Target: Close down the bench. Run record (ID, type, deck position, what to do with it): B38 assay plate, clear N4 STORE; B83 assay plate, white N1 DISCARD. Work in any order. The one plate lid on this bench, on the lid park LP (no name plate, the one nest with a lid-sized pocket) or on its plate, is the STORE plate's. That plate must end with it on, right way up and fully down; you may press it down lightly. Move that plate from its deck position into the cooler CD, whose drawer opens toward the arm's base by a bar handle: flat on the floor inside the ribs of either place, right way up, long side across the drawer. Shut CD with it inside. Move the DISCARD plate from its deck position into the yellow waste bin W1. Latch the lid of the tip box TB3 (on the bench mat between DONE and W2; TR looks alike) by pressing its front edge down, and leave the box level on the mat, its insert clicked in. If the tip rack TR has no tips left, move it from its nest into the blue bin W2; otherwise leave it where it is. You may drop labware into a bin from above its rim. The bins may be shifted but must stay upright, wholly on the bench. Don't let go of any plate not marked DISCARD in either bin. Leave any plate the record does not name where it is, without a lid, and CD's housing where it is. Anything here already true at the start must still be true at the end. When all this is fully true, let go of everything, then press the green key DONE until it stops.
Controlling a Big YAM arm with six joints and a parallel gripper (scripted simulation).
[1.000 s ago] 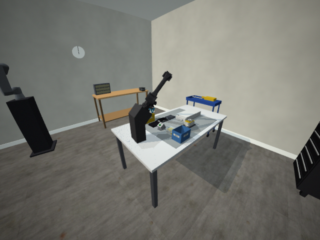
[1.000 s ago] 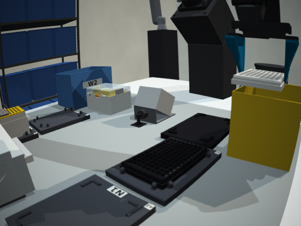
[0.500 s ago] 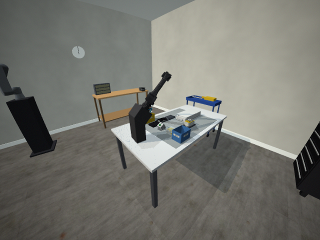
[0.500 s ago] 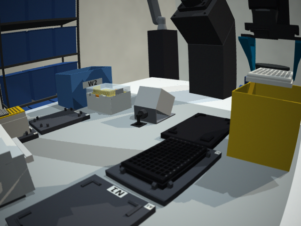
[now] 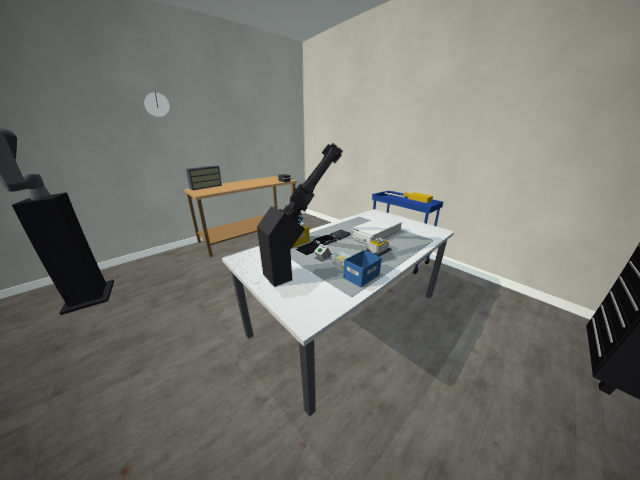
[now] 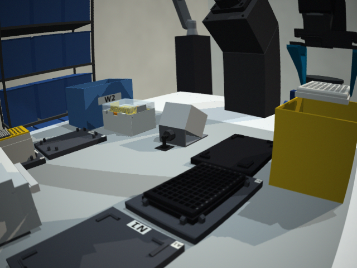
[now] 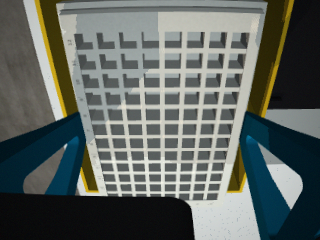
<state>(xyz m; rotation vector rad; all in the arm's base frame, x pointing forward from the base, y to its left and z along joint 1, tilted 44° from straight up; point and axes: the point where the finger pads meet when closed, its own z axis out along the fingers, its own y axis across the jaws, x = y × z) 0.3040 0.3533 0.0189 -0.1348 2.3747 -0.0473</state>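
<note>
Now: the white plate right at my hand. Round my hand: black plate (19 cm ahead, 11 cm to the right, 13 cm below); then yellow bin W1 (11 cm below); then black lid park (2 cm ahead, 16 cm to the right, 14 cm below).
</note>
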